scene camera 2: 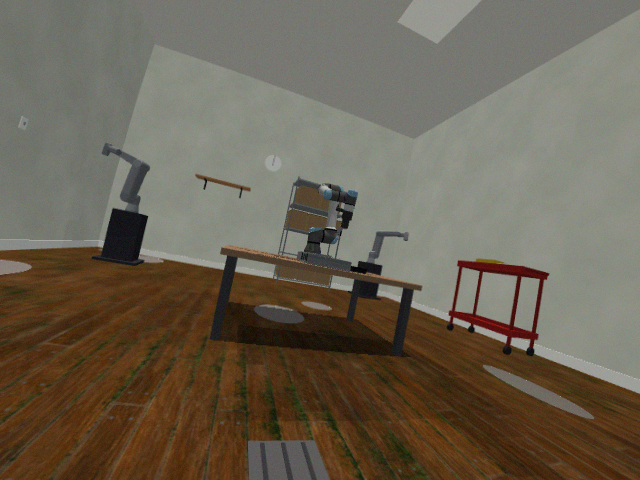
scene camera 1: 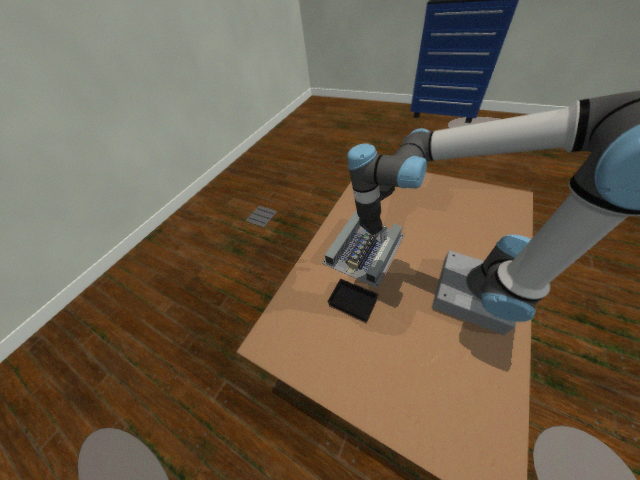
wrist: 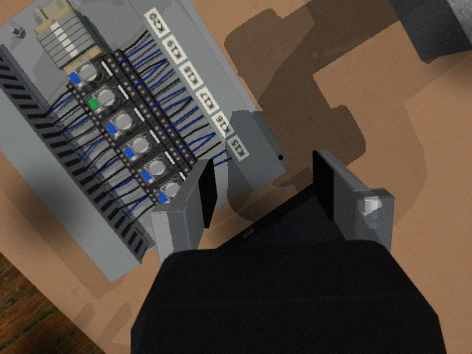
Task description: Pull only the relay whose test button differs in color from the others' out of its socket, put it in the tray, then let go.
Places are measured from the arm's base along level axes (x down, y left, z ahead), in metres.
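Pixels of known places: gripper, fingertip midpoint: (scene camera 2: pixel 338 235) (scene camera 1: pixel 378 236) (wrist: pixel 263 175); arm's base, link origin: (scene camera 2: pixel 312 253).
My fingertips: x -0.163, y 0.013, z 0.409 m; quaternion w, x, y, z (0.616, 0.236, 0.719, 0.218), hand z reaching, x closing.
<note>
Ahead of a thing's pixels: the offset from my fingertips to its middle. Level surfaces: height alone.
Six relays sit in a row of sockets on a grey panel (scene camera 1: pixel 340 243) (wrist: pixel 117 262). In the wrist view, the relay with the green button @(dx +0.189, dy -0.124, dz +0.071 m) (wrist: pixel 106 97) is second from the end by the large beige terminal block; the relays beside it, such as the end relay @(dx +0.189, dy -0.153, dz +0.066 m) (wrist: pixel 90 72) and the third relay @(dx +0.189, dy -0.095, dz +0.077 m) (wrist: pixel 123 121), have blue buttons. My gripper (wrist: pixel 263 175) is open and empty, above and to the side of the row's K15 end in the wrist view. The black tray @(dx +0.219, dy +0.164, dz +0.051 m) (scene camera 1: pixel 348 313) (scene camera 2: pixel 358 269) (wrist: pixel 280 212) lies beside the panel; part of it shows between and beyond the fingers.
Raised grey wire ducts @(dx +0.203, dy -0.088, dz -0.022 m) (scene camera 1: pixel 387 253) flank the sockets, with blue and black wires between. The labels K20 to K15 run along one duct. The beige terminal block @(dx +0.190, dy -0.198, dz +0.058 m) (wrist: pixel 65 37) stands at the row's end. The robot's grey base (scene camera 1: pixel 454 294) stands on the wooden table @(dx +0.237 m) (scene camera 1: pixel 413 361).
</note>
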